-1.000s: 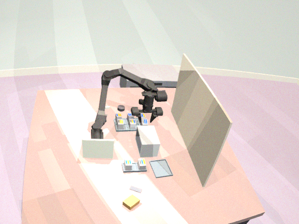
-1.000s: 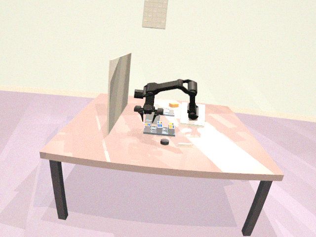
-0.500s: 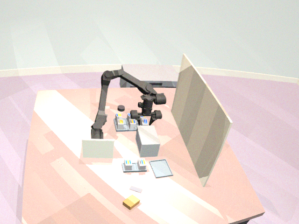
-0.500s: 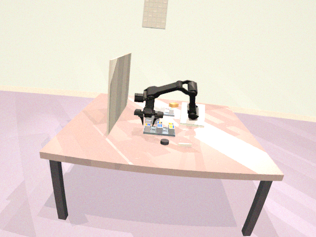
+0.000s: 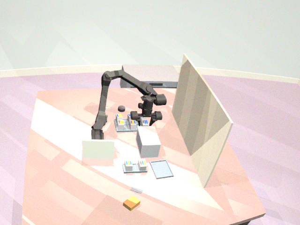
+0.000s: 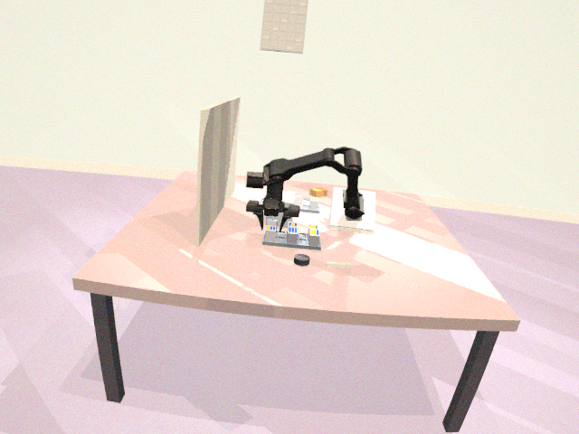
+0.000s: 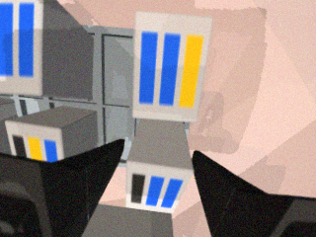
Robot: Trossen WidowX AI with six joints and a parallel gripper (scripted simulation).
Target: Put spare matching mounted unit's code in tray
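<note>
The flat tray lies 1 cm ahead of my gripper tip, 36 cm to the right of it and 1 cm below it. Round my gripper tip: grey spare (3 cm above); then black puck (11 cm behind, 21 cm to the left, 1 cm below); then mounted unit (3 cm behind, 17 cm to the right, 3 cm above).
</note>
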